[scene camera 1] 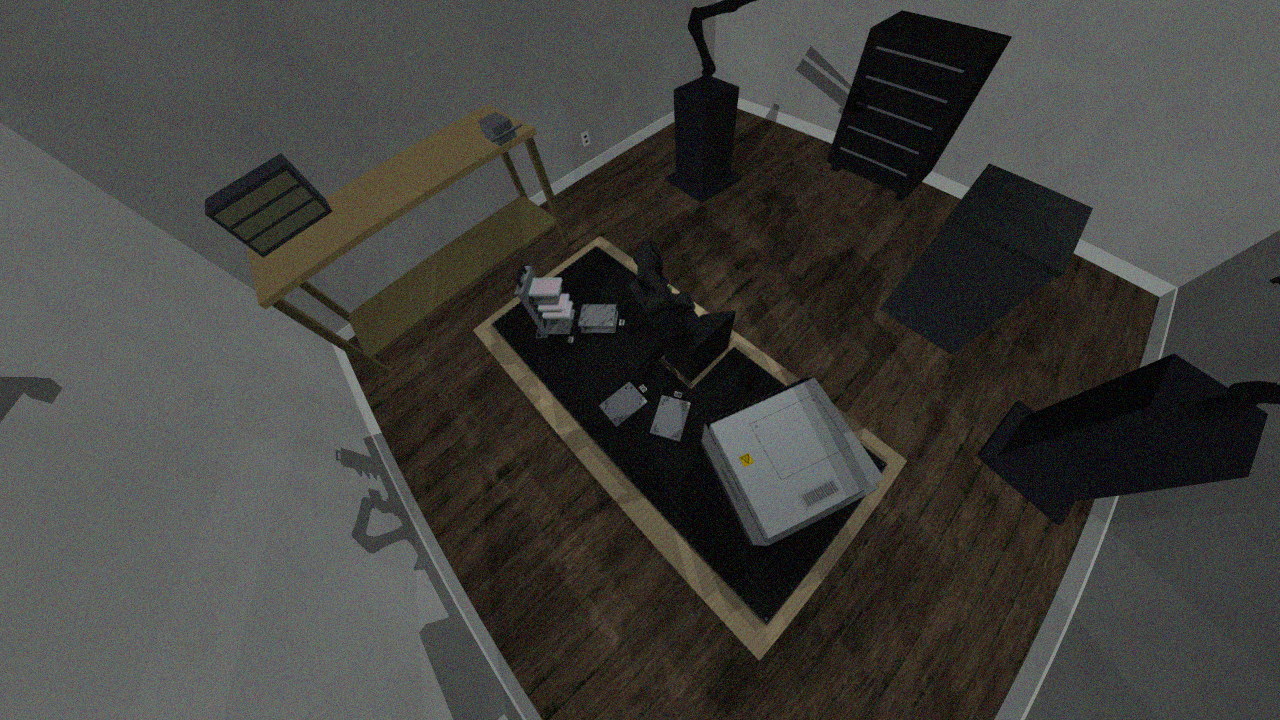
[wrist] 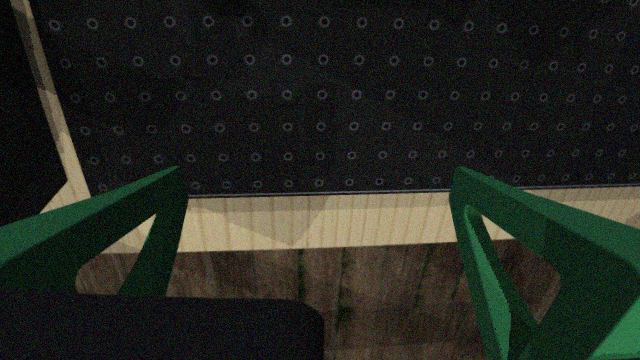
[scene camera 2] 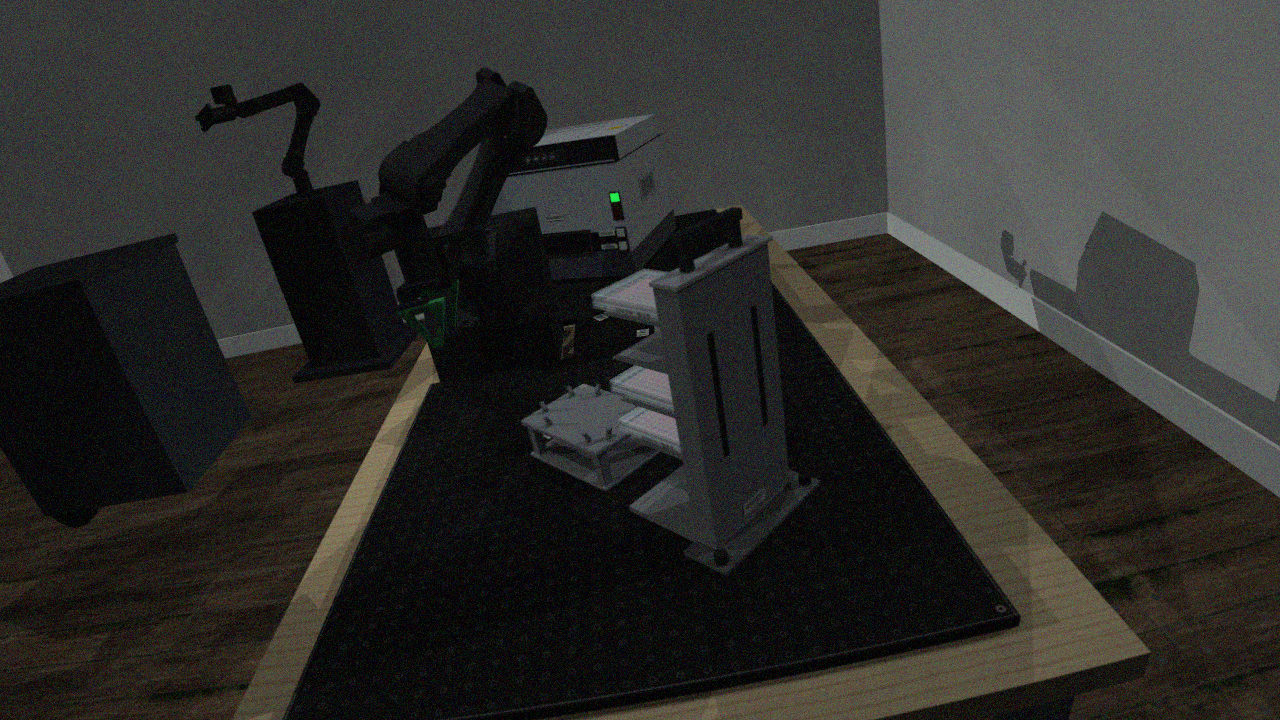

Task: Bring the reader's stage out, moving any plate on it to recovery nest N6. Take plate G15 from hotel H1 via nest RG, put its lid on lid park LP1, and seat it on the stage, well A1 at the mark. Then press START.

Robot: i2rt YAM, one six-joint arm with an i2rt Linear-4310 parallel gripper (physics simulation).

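Frame: origin at the arm's base, x ahead, y left, z up, level; centimetres.
Seen in the pictures: gripper, between the fingertips: (wrist: 318, 181) (scene camera 2: 445, 337); arm's base, origin of its link: (scene camera 1: 697, 329) (scene camera 2: 478, 278).
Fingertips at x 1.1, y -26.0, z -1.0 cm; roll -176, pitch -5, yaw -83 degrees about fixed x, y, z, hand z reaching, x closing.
Observation:
Offsets run from my fingertips to a thing's top centre. "spot": to the spot under its first point. Level surfaces: height alone.
My gripper (scene camera 2: 431, 320) (wrist: 318, 181) is open and empty, its green fingers wide apart above the edge of the black board {dz -14.8 cm} (scene camera 2: 501, 617) (wrist: 305, 110). The grey hotel (scene camera 1: 529, 304) (scene camera 2: 729, 394) stands at one end of the board and holds several pale plates, the top one {dz +12.1, dx +35.7, dy -26.4 cm} (scene camera 2: 629, 293) near its top; labels are too small to read. A raised grey nest {dz -7.3, dx +22.6, dy -14.4 cm} (scene camera 1: 597, 315) (scene camera 2: 581, 416) stands beside the hotel with no plate on it. Two flat grey pads {spot: dz -13.9, dx +38.3, dy +25.5 cm} (scene camera 1: 622, 402) {spot: dz -13.6, dx +27.5, dy +43.0 cm} (scene camera 1: 670, 417) lie mid-board. The white reader {dz +18.6, dx +13.5, dy +81.1 cm} (scene camera 1: 778, 447) (scene camera 2: 572, 201) shows a green light; its stage cannot be made out.
The dark arm (scene camera 2: 447, 134) rises near a black box (scene camera 1: 707, 344) (scene camera 2: 519, 255) between the nest and reader. A wooden rim (scene camera 1: 617, 488) (scene camera 2: 904, 429) (wrist: 300, 220) borders the board. Dark pedestals and cabinets stand on the floor around, with a wooden bench (scene camera 1: 384, 197) by the wall.

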